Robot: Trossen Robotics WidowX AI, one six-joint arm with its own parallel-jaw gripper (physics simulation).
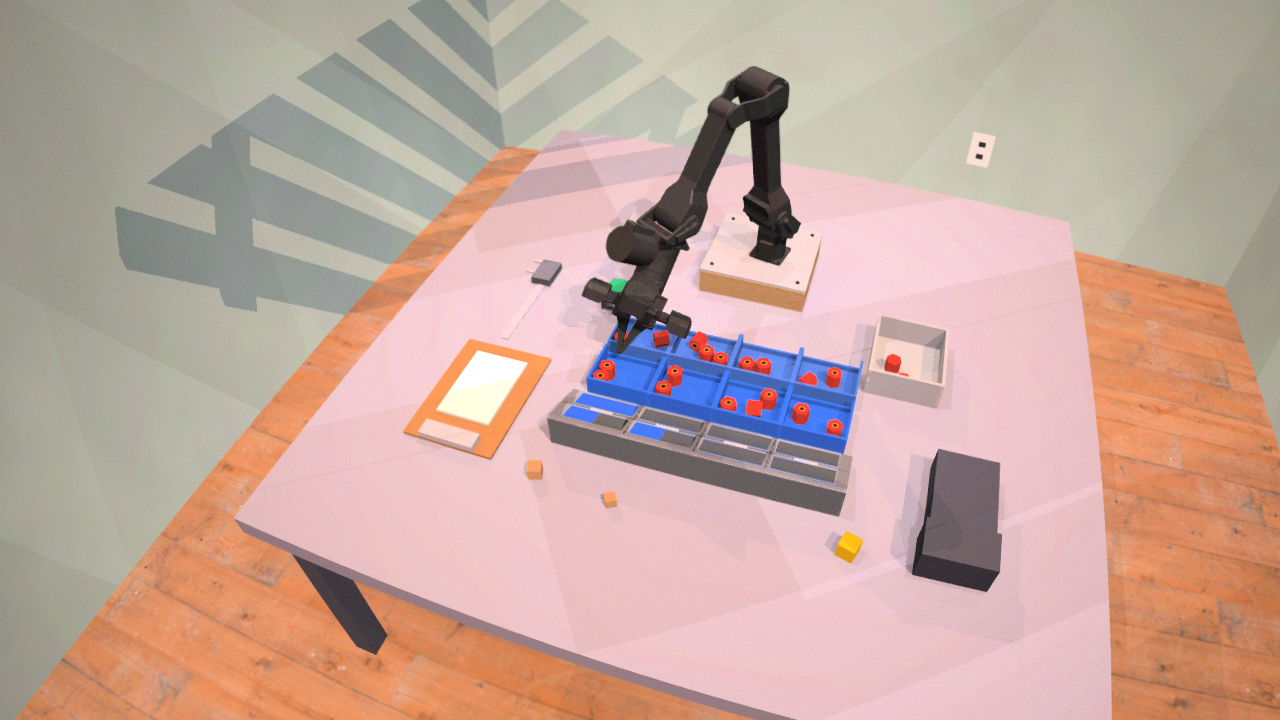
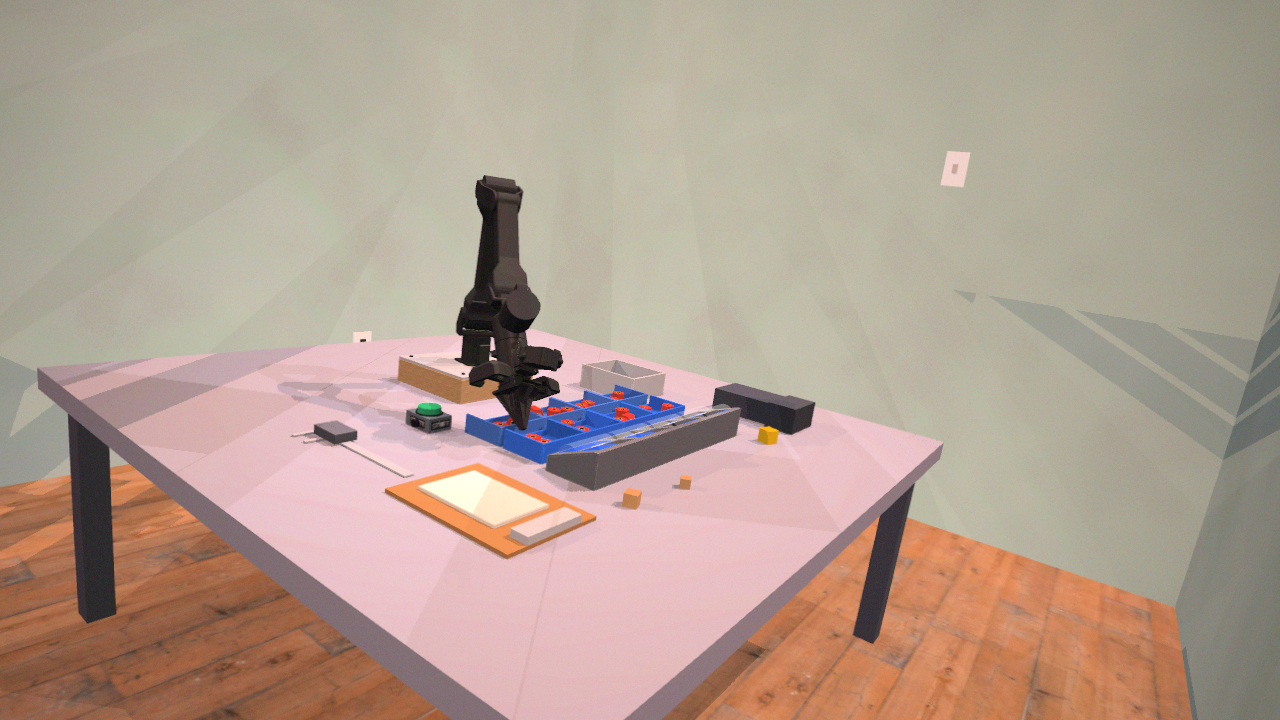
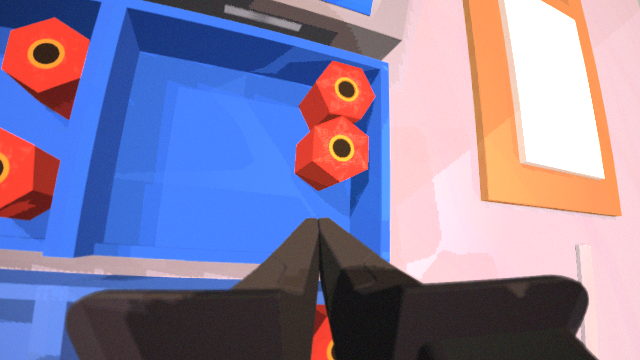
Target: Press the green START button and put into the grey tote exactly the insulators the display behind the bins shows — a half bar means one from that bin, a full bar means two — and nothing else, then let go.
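My gripper [image 1: 622, 347] [image 2: 523, 427] [image 3: 317, 229] is shut and empty, its tips over the left end of the blue bins [image 1: 805, 434] [image 2: 528, 445] [image 3: 225, 150]. Two red insulators [image 1: 606, 367] [image 3: 342, 150] touch each other in the left front bin. Another insulator [image 3: 325, 340] shows partly behind the fingers in the left back bin. The grey display [image 1: 698, 467] [image 2: 662, 454] shows, in its left column, a full blue upper bar and a half lower bar; the second column has a half lower bar. A red insulator [image 1: 893, 362] lies in the grey tote [image 1: 904, 388] [image 2: 595, 376]. The green button [image 1: 617, 284] [image 2: 428, 409] is beside the bins.
An orange clipboard [image 1: 517, 400] [image 2: 407, 489] [image 3: 550, 192] lies left of the bins, with a grey plug [image 1: 546, 272] [image 2: 335, 432] behind it. A dark block [image 1: 962, 510] [image 2: 760, 407] stands at right. Two small orange cubes [image 1: 534, 469] [image 1: 610, 499] and a yellow cube [image 1: 848, 546] lie on the display's far side.
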